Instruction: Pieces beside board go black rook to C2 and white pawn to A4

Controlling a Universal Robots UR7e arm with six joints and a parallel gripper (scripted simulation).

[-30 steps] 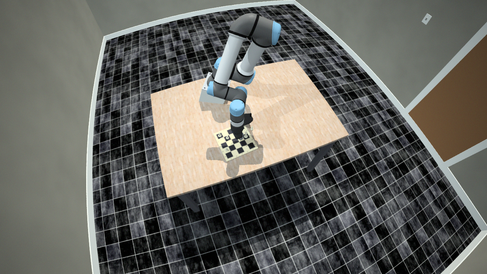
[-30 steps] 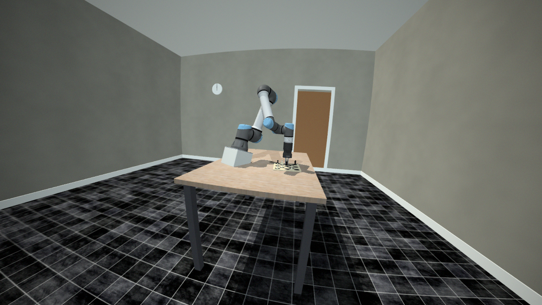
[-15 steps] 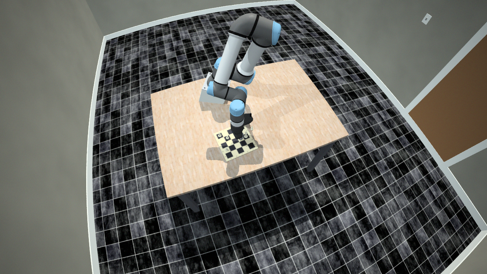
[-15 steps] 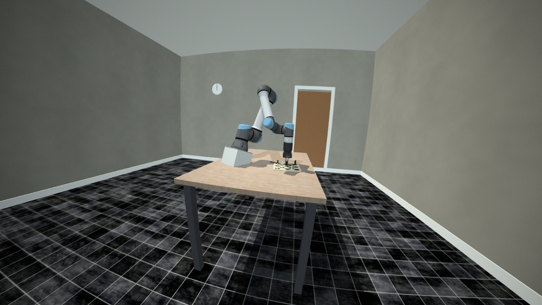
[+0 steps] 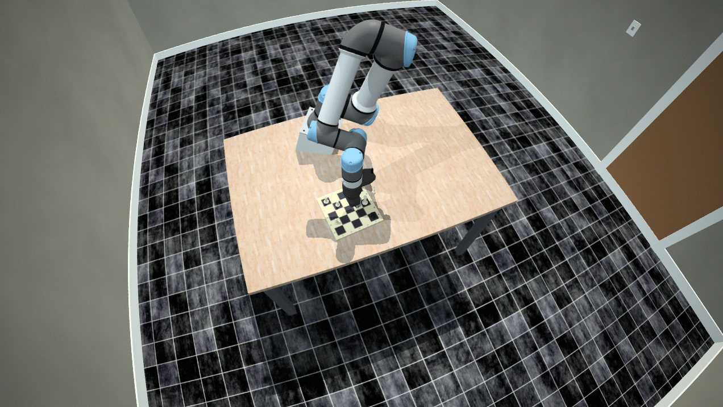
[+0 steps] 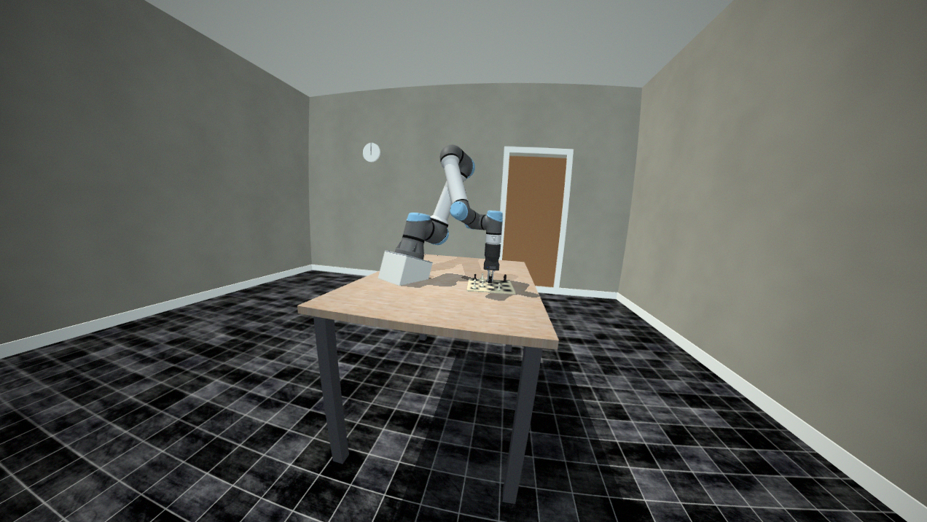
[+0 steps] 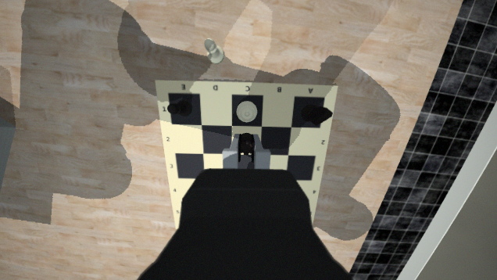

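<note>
My gripper is now 10 mm above the black rook. From my hand the other things lie so: chessboard: 40 mm to the right, 30 mm below.
</note>
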